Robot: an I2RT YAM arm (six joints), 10 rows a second.
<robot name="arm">
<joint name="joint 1" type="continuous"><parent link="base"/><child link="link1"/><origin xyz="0 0 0.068"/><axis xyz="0 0 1"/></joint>
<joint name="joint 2" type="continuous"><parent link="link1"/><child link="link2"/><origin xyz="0.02 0.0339 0.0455"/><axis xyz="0 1 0"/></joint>
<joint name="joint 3" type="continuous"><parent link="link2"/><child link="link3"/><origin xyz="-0.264 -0.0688 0"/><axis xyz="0 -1 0"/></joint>
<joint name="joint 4" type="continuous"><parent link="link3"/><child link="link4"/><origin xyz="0.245 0.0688 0.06"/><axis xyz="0 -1 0"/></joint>
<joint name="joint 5" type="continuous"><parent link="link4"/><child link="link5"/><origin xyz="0.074 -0.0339 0.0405"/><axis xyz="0 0 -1"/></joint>
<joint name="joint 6" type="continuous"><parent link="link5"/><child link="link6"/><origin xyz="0.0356 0 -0.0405"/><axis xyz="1 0 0"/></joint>
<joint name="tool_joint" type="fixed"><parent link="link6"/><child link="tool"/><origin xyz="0 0 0" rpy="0 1.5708 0"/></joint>
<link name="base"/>
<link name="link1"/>
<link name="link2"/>
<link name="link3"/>
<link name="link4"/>
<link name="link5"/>
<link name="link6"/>
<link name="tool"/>
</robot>
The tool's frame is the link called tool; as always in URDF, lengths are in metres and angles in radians. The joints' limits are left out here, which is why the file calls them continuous.
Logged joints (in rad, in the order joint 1, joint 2, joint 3, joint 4, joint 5, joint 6), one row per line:
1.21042, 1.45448, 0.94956, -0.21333, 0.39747, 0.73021
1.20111, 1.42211, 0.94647, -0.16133, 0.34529, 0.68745
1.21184, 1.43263, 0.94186, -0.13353, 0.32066, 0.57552
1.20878, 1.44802, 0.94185, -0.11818, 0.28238, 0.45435
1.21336, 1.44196, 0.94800, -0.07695, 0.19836, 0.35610
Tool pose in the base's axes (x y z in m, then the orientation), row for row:
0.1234, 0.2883, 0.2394, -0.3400, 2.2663, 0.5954
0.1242, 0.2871, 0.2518, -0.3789, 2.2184, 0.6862
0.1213, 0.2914, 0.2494, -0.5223, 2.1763, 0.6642
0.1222, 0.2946, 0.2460, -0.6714, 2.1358, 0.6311
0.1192, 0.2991, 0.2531, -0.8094, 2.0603, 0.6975
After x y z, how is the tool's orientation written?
As a rotation vector, in radians.
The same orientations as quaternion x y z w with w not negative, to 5 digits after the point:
-0.13298, 0.88640, 0.23287, 0.37734
-0.14868, 0.87049, 0.26926, 0.38424
-0.20576, 0.85734, 0.26166, 0.39265
-0.26497, 0.84291, 0.24907, 0.39654
-0.31979, 0.81402, 0.27558, 0.39894

